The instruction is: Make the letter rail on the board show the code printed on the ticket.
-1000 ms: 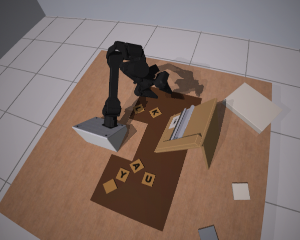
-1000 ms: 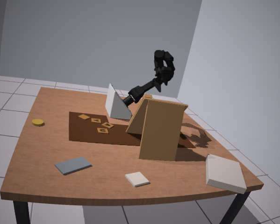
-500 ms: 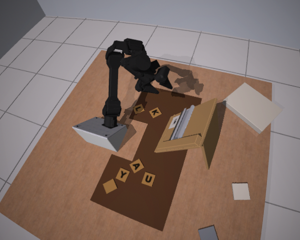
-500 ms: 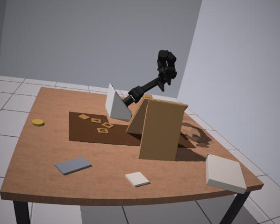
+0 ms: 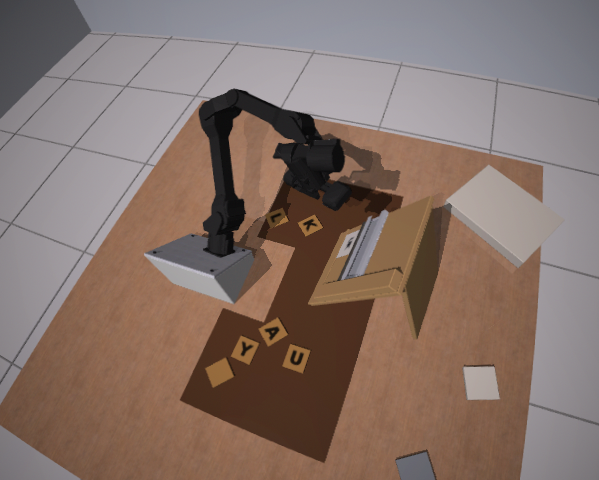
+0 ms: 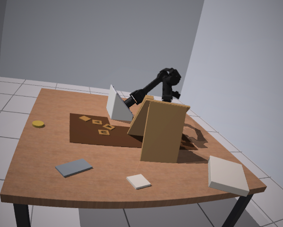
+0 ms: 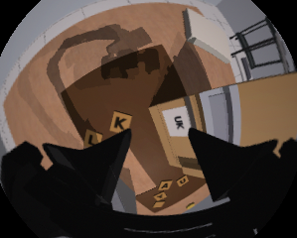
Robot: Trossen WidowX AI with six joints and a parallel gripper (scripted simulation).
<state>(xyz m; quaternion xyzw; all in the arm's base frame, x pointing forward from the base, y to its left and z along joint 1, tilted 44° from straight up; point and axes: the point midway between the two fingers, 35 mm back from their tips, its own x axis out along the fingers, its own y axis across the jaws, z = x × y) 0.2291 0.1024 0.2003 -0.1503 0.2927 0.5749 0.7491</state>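
The white ticket is 90 mm below my gripper tip, 80 mm ahead of it and 40 mm to the right of it. Also, from my gripper tip: dark brown mat: 190 mm to the right, 160 mm below, 20 mm behind; blank tile: 480 mm to the right, 160 mm below, 80 mm behind; white slab: 440 mm ahead, 280 mm to the left, 150 mm below.
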